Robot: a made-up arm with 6 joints.
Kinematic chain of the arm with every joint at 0, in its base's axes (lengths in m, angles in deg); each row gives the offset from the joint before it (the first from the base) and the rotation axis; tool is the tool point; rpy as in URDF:
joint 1: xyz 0 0 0.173 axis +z
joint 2: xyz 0 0 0 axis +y
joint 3: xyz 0.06 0 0.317 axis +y
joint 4: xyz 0.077 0 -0.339 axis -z
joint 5: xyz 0 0 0 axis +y
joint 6: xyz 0.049 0 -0.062 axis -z
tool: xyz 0 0 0 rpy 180 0 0
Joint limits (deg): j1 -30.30..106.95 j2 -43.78..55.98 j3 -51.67..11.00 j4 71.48..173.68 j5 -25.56..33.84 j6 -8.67..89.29
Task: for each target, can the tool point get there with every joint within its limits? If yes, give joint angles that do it. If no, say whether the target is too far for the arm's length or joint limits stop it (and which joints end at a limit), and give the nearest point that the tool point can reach.
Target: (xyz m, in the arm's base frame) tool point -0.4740 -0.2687 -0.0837
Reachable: no: joint limits stop it (at a limit: joint 1, joint 2, joint 3) | nearest point -0.0537 -0.0428 0.0726 | short by 0.502 m
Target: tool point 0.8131 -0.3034 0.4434
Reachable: no: too far | nearest point 0.4088 -0.1525 0.3090 | short by 0.452 m
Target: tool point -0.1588 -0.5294 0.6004
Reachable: no: joint limits stop it (at a limit: joint 1, joint 2, joint 3, joint 5) | nearest point 0.1268 -0.1559 0.5621 | short by 0.472 m
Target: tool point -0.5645 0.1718 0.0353
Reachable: no: joint limits stop it (at a limit: joint 1, joint 4, joint 5) | nearest point -0.0952 0.3148 0.0353 | short by 0.491 m
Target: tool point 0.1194 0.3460 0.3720
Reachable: yes | joints 73.38 -17.37 -46.82 125.26 24.49 81.75
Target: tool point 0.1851 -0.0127 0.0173
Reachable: yes | joints 0.59 24.36 -15.84 136.30 22.77 6.91
